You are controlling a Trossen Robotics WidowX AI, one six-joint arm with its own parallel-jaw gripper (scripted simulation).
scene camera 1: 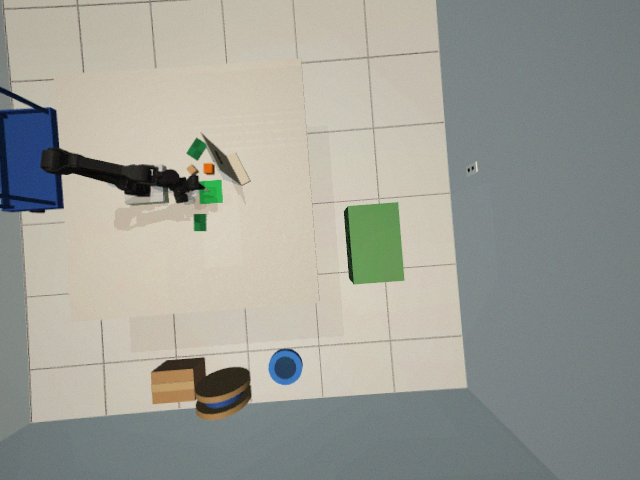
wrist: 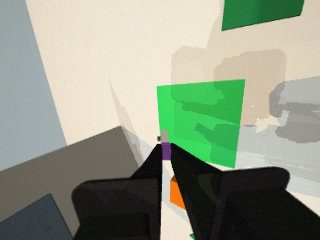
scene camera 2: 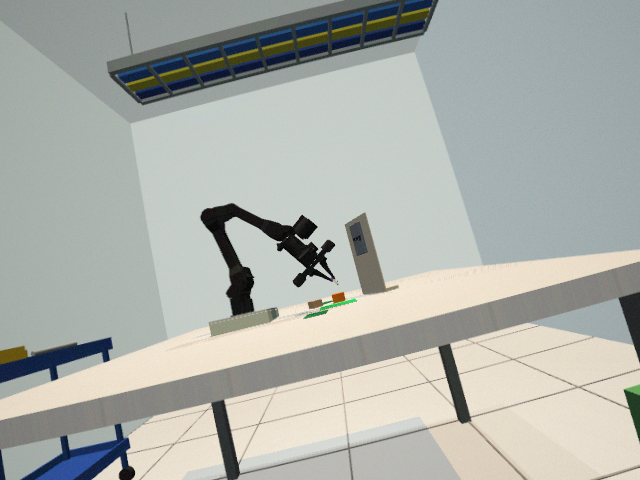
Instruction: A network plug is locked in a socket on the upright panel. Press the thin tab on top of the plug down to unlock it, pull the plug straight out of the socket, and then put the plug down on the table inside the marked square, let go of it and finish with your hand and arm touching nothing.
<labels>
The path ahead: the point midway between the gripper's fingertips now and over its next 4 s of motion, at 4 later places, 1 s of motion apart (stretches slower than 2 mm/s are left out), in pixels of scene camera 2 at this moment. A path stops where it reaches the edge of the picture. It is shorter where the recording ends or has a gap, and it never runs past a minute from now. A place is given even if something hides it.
My gripper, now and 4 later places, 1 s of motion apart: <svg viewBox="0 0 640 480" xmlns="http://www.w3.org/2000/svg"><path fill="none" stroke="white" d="M333 280L338 292L339 297L334 293L329 279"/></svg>
</labels>
